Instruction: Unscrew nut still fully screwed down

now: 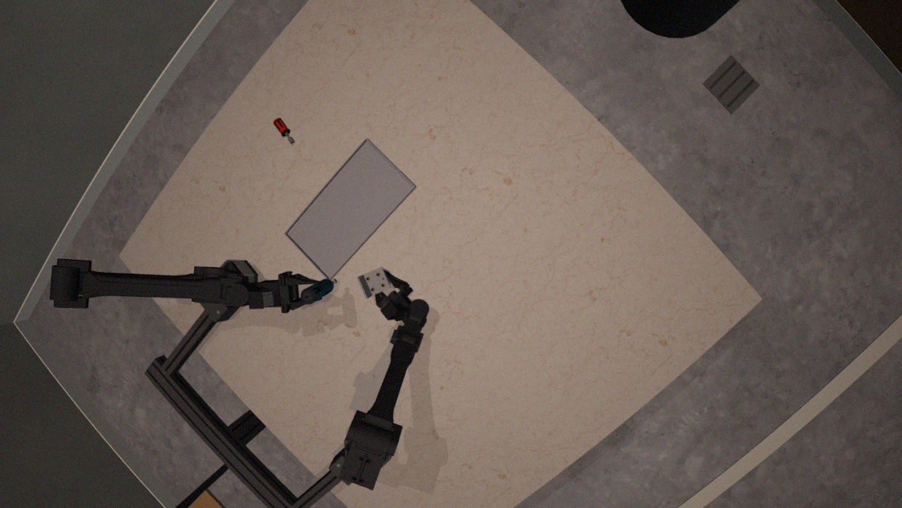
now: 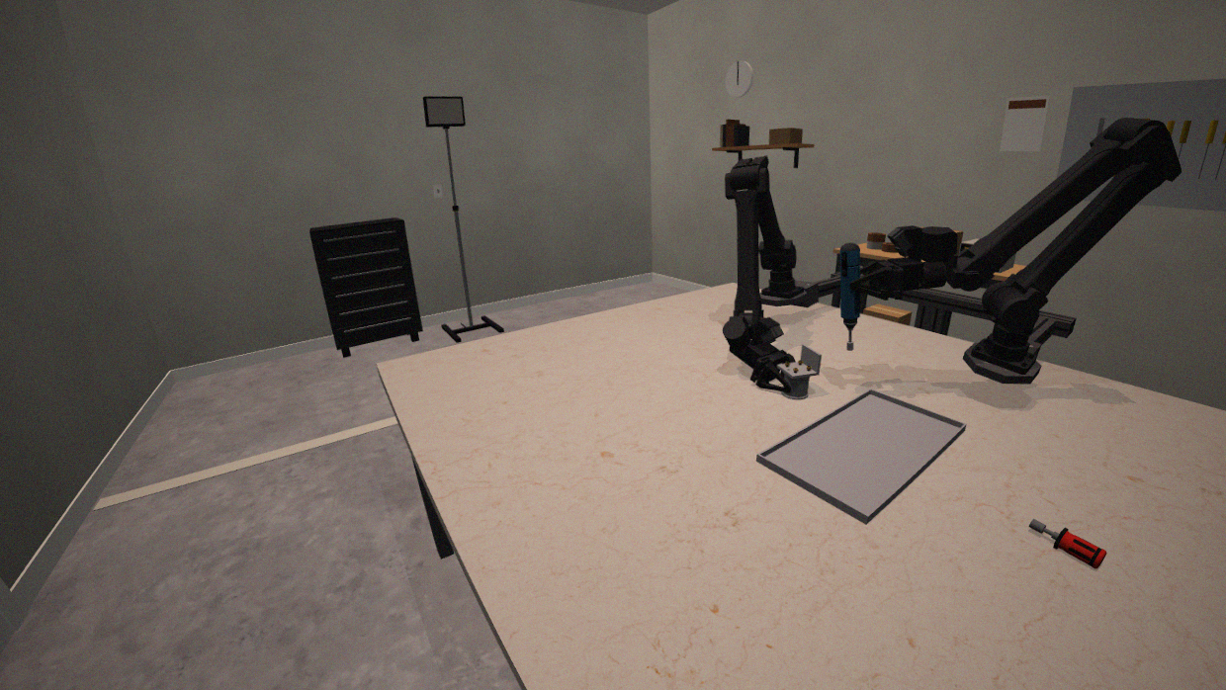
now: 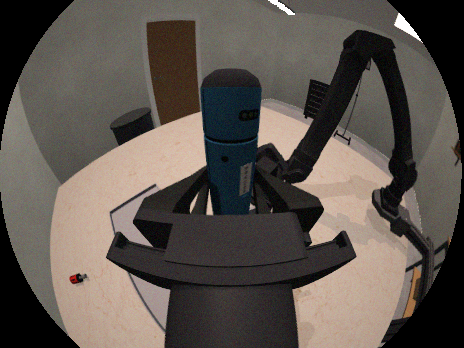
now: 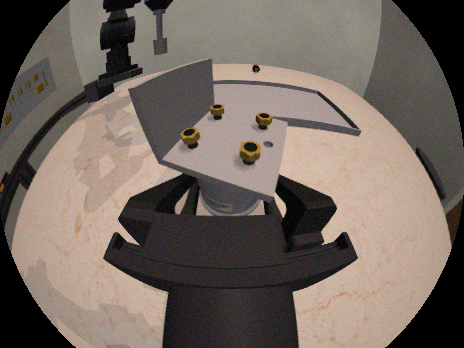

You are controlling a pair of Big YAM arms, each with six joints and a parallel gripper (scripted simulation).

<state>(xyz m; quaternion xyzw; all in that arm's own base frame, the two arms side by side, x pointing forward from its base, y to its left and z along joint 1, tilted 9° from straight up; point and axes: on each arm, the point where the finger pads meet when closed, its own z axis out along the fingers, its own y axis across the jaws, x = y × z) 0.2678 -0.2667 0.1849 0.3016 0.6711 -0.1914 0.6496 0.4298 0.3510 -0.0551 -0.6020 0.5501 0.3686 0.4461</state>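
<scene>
The joint module is 1 cm above my right hand. From my right hand the other things lie so: flat grey tray: 24 cm to the left, 5 cm ahead, 2 cm below; then red-handled screwdriver: 58 cm to the left, 5 cm ahead, 1 cm below; then grey bracket: 5 cm above.
</scene>
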